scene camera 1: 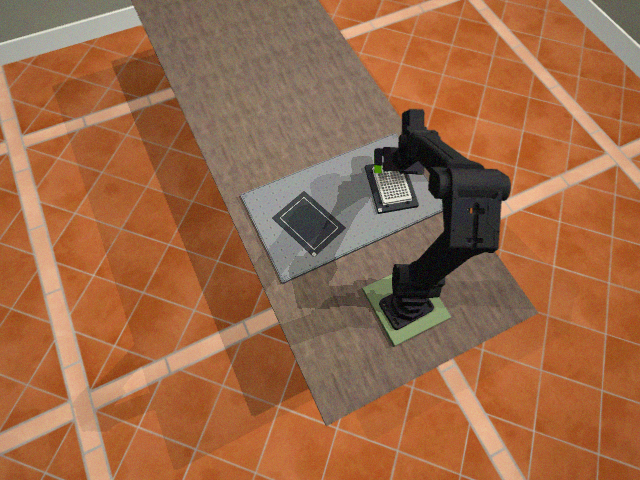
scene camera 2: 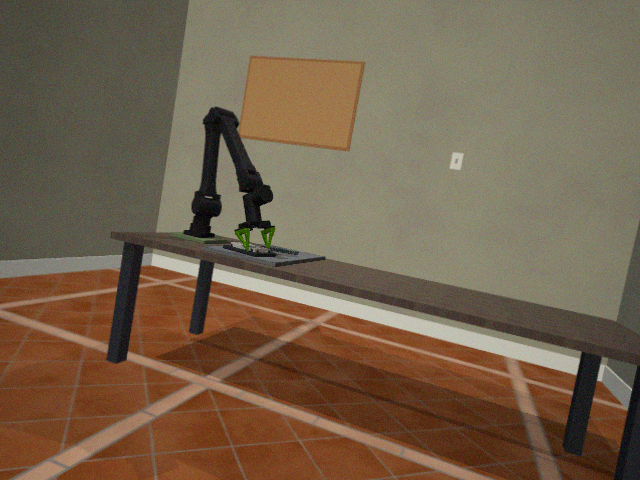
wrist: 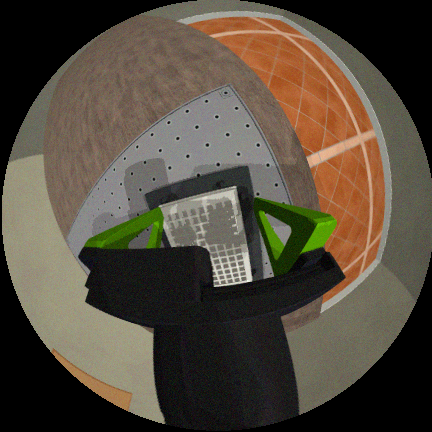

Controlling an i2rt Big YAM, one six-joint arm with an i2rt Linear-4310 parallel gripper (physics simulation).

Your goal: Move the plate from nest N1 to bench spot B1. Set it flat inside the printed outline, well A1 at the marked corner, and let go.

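Places are measured from the arm's base along level axes (x ahead, y left, z up), in millimetres.
Pixels of known places: gripper, between the fingertips: (scene camera 1: 391, 168) (scene camera 2: 258, 249) (wrist: 207, 206); arm's base, origin of its link: (scene camera 1: 405, 306) (scene camera 2: 199, 235).
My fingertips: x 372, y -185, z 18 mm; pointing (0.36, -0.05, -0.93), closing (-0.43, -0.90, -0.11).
Observation:
For each thing: its top centre in the pictures, then the offset to it from my fingertips. "spot": a spot on its surface instead. Level surfaces: height alone.
- white well plate, centre of its top: (wrist: 209, 252) (scene camera 1: 392, 182) (scene camera 2: 250, 245) 45 mm back, 25 mm left, 4 mm up
- Bench spot B1, a spot on its surface: (scene camera 1: 310, 220) spot: 34 mm back, 287 mm left, 21 mm down
- dark pad with a thin pale outline, a spot on its surface: (scene camera 1: 321, 212) spot: 26 mm back, 248 mm left, 20 mm down
- small pale corner mark, centre of its top: (scene camera 1: 314, 254) 131 mm back, 327 mm left, 20 mm down
- grey perforated board, centre of its top: (wrist: 133, 263) (scene camera 1: 343, 201) (scene camera 2: 270, 251) 23 mm back, 172 mm left, 22 mm down
- long brown table, height of its surface: 35 mm down
The white well plate (scene camera 1: 394, 188) (wrist: 232, 267) lies flat in the dark nest N1 (scene camera 1: 400, 207) (wrist: 242, 176), on the right part of the grey board in scene camera 1. My gripper (scene camera 1: 391, 169) (scene camera 2: 257, 249) (wrist: 207, 206) is open, pointing down, with its green fingers low on either side of the plate and nothing held. In the wrist view the left fingertip appears close to the plate's edge; a gap shows at the right one. Part of the plate is hidden by the gripper body there. Bench spot B1 (scene camera 1: 310, 220) is a dark pad with a thin pale outline (scene camera 1: 321, 212) and a small pale corner mark (scene camera 1: 313, 254).
The grey perforated board (scene camera 1: 266, 206) (wrist: 187, 145) bears both the nest and the pad. The arm stands on a green base plate (scene camera 1: 395, 338) (scene camera 2: 219, 240) on the long brown table (scene camera 1: 258, 77) (scene camera 2: 413, 294). B1 lies left of the nest in scene camera 1.

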